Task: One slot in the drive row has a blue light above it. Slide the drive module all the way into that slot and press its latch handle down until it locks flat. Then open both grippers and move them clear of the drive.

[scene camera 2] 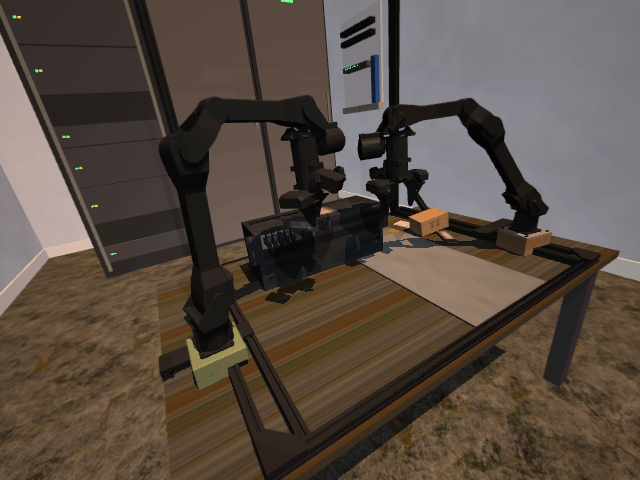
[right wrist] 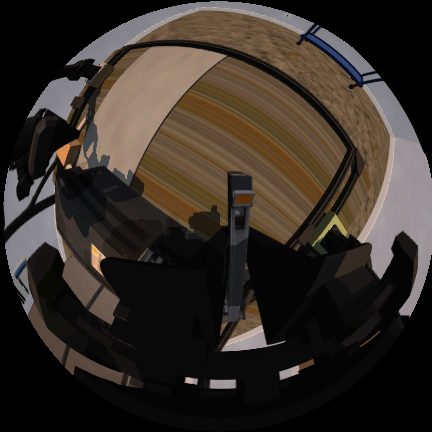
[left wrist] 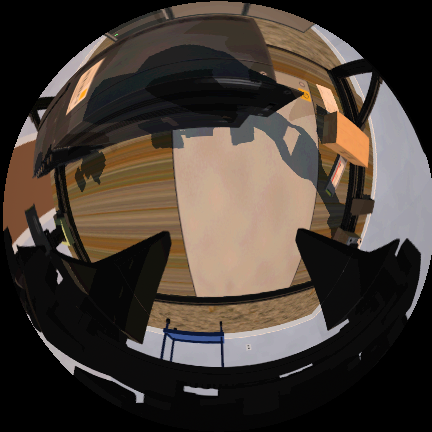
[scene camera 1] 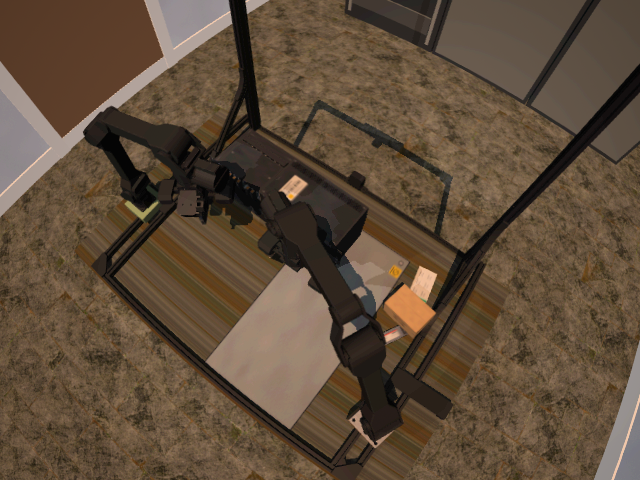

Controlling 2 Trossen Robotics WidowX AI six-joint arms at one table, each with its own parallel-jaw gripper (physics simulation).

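Where they show: left gripper, between the fingertips: (scene camera 2: 398, 209) (right wrist: 71, 127) (left wrist: 235, 236) (scene camera 1: 298, 272); right gripper, between the fingertips: (scene camera 2: 315, 225) (right wrist: 235, 232) (left wrist: 45, 248); left arm's base, origin of its link: (scene camera 2: 524, 229) (scene camera 1: 376, 420); right arm's base, origin of its link: (scene camera 2: 215, 342) (right wrist: 331, 238) (left wrist: 60, 232) (scene camera 1: 143, 200).
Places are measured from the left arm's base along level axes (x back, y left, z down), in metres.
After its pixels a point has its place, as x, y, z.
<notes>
The dark drive chassis (scene camera 1: 341, 209) @(-0.460, -0.287, -0.114) (scene camera 2: 364, 242) @(-0.468, -0.186, 0.008) (left wrist: 210, 42) stands at the back of the table. Its drive row (scene camera 2: 276, 240) @(-0.764, -0.119, -0.088) shows several bays in scene camera 2; no blue light can be made out. My right gripper (scene camera 1: 191, 204) (scene camera 2: 310, 214) @(-0.679, -0.009, -0.148) (right wrist: 235, 232) @(-0.679, -0.009, -0.148) is shut on the drive module, by the front of the chassis. The module (right wrist: 238, 255) @(-0.683, -0.012, -0.168) is a long grey bar with an orange patch on its latch handle (right wrist: 243, 198) @(-0.656, 0.012, -0.179) in the right wrist view; its far end is partly hidden. My left gripper (scene camera 1: 279, 248) (scene camera 2: 399, 198) @(-0.399, -0.087, -0.119) (left wrist: 235, 236) @(-0.399, -0.087, -0.119) is open and empty, in front of the chassis's right part.
A cardboard box (scene camera 1: 409, 308) @(-0.154, -0.270, -0.008) (scene camera 2: 429, 222) @(-0.175, -0.233, 0.008) (left wrist: 350, 140) @(-0.169, -0.261, -0.006) stands at the right, beside a white card (scene camera 1: 424, 281) @(-0.179, -0.391, 0.060) and a small label strip (scene camera 1: 393, 334) @(-0.132, -0.204, 0.052). A grey mat (scene camera 1: 273, 361) @(-0.296, 0.094, 0.059) (scene camera 2: 465, 284) @(-0.313, 0.100, 0.059) lies in front of the chassis. Dark frame rails run along the table edges.
</notes>
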